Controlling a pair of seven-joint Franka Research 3 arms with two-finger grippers.
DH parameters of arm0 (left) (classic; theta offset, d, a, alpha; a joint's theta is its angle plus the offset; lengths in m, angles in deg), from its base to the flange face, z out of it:
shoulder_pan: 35.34 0.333 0 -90
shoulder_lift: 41.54 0 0 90
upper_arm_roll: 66.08 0.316 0.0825 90
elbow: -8.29 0 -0.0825 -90
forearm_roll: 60.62 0.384 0 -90
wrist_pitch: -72.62 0 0.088 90
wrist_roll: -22.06 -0.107 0 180
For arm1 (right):
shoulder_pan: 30.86 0.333 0 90
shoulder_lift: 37.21 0 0 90
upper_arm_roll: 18.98 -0.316 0.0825 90
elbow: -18.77 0 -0.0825 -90
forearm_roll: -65.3 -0.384 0 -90
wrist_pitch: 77.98 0 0.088 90
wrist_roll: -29.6 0.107 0 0
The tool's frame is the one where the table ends.
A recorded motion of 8 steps. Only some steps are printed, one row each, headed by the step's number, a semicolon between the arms.
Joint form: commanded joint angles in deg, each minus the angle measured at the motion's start. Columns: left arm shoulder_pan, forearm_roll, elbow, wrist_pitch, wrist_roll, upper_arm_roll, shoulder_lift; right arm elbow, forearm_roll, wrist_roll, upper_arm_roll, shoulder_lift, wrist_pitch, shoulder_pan.
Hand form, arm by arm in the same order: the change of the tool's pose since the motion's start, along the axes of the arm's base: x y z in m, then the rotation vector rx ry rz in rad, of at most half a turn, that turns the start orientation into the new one. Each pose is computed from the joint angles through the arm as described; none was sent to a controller.
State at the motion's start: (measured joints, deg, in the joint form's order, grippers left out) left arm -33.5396 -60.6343 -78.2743 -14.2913 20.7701 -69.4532 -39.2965; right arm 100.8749 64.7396 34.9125 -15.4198 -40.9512 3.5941 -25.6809
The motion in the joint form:
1: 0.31 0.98 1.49 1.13 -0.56 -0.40 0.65; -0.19 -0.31 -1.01 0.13 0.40 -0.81 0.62
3: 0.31 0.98 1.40 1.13 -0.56 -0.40 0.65; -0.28 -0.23 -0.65 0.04 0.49 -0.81 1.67
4: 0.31 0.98 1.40 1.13 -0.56 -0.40 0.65; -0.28 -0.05 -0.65 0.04 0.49 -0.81 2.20
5: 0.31 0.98 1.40 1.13 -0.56 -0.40 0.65; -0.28 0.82 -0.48 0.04 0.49 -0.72 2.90
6: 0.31 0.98 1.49 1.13 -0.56 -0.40 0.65; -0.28 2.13 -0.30 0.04 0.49 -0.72 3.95
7: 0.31 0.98 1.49 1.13 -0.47 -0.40 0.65; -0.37 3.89 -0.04 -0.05 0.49 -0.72 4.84
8: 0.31 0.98 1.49 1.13 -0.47 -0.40 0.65; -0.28 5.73 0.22 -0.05 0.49 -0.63 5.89
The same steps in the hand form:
1: 0.0016 0.0013 0.0041 0.0159 0.0046 -0.0107; -0.0040 0.0052 0.0043 0.0069 0.0039 0.0267
3: 0.0016 0.0013 0.0034 0.0159 0.0062 -0.0107; -0.0050 0.0160 0.0059 0.0053 0.0009 0.0402
4: 0.0016 0.0013 0.0034 0.0159 0.0062 -0.0107; -0.0053 0.0208 0.0059 0.0022 0.0007 0.0492
5: 0.0016 0.0013 0.0034 0.0159 0.0062 -0.0107; -0.0055 0.0257 0.0060 -0.0131 -0.0016 0.0571
6: 0.0016 0.0013 0.0041 0.0159 0.0046 -0.0107; -0.0062 0.0331 0.0060 -0.0361 -0.0031 0.0704
7: 0.0016 0.0013 0.0041 0.0159 0.0046 -0.0091; -0.0067 0.0389 0.0069 -0.0667 -0.0072 0.0802
8: 0.0016 0.0013 0.0041 0.0159 0.0046 -0.0091; -0.0072 0.0453 0.0066 -0.0989 -0.0106 0.0914

